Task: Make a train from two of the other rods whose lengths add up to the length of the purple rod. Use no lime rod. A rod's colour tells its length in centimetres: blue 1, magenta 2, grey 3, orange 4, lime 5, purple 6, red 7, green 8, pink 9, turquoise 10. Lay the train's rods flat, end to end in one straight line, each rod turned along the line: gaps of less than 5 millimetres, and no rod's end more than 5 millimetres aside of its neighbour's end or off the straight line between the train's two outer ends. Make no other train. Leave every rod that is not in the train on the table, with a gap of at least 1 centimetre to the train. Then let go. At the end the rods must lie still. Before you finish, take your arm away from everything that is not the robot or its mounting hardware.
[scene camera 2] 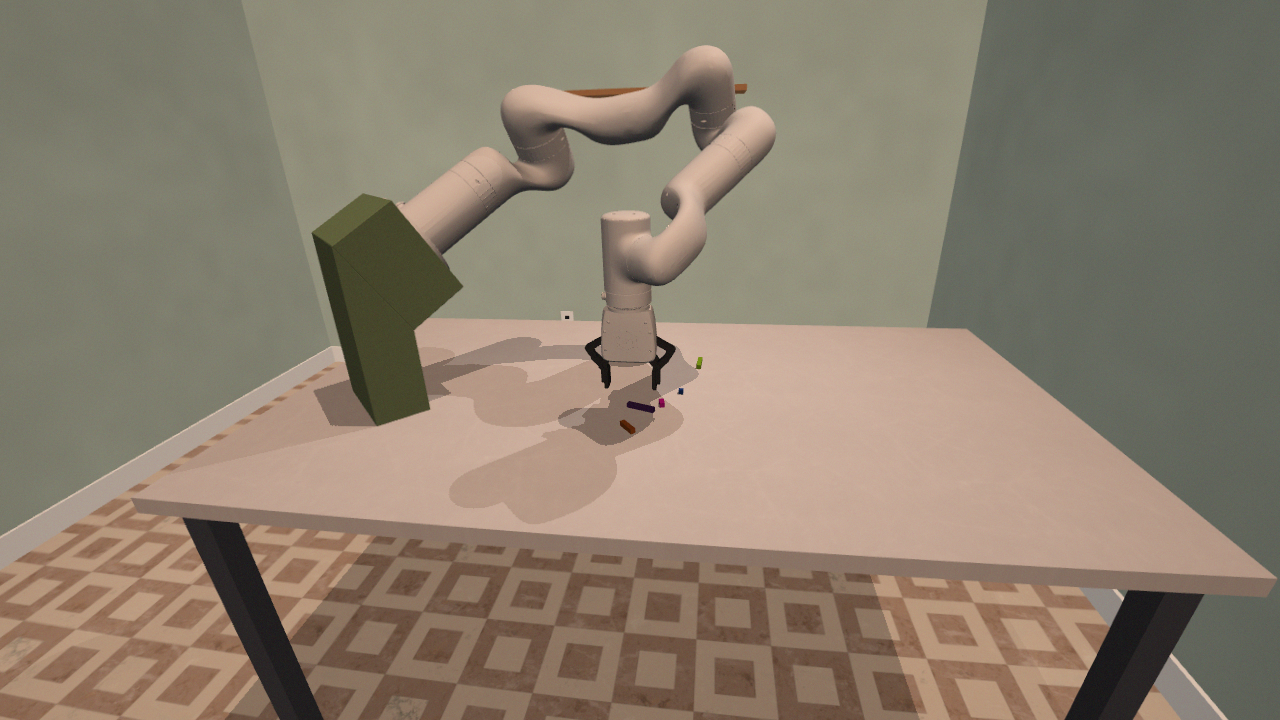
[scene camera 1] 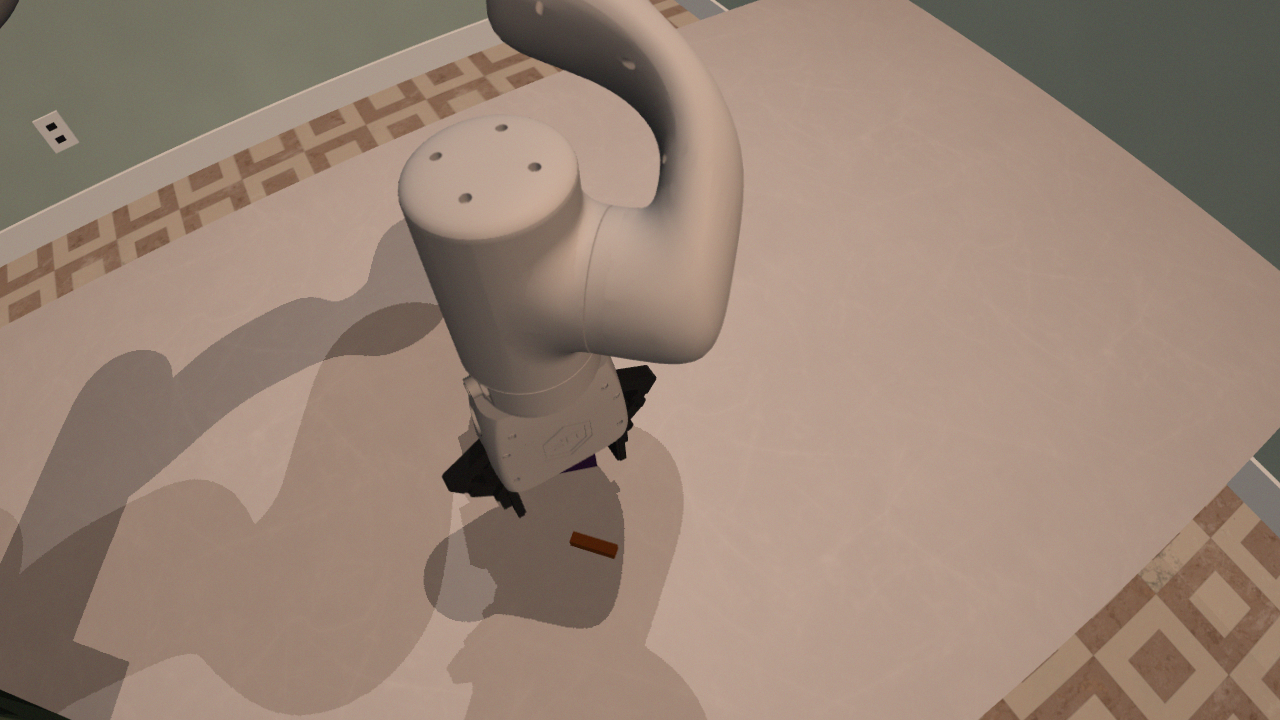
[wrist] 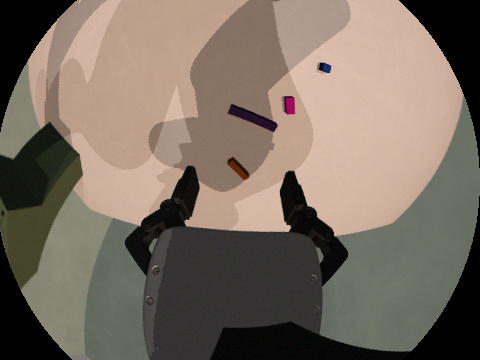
Labels:
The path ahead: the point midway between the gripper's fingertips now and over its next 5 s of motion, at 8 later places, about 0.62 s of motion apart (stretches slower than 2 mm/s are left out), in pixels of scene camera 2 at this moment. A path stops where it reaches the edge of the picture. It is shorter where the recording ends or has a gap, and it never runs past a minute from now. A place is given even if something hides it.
My gripper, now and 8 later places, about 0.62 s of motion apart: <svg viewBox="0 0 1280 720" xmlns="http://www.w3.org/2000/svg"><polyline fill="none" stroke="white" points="631,386 640,382 657,372 669,361 678,351 679,348 682,335 681,332 664,358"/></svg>

